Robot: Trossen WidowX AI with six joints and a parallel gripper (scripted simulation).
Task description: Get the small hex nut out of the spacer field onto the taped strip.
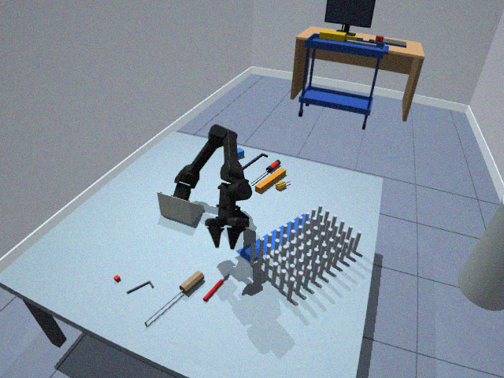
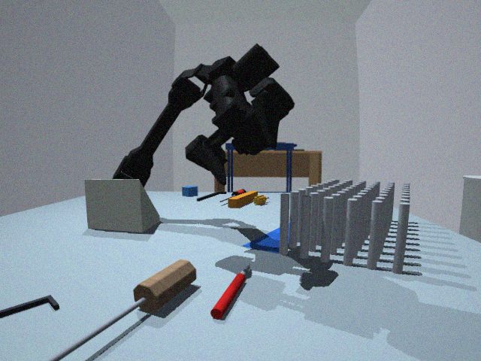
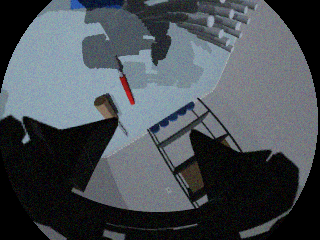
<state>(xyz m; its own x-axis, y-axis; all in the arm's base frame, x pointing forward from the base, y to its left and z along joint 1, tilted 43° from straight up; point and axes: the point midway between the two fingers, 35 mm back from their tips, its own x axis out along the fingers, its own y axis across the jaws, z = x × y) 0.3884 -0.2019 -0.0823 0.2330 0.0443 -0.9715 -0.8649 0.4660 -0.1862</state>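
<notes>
Now: the pick tool 100 mm behind my gripper tip, 190 mm to the right of it and 150 mm below it. Also, from my gripper tip: red-handled screwdriver 10 mm behind, 20 mm to the right, 160 mm below; blue taped strip 70 mm ahead, 300 mm to the left, 160 mm below; small L-shaped key 220 mm behind, 180 mm to the right, 160 mm below.
</notes>
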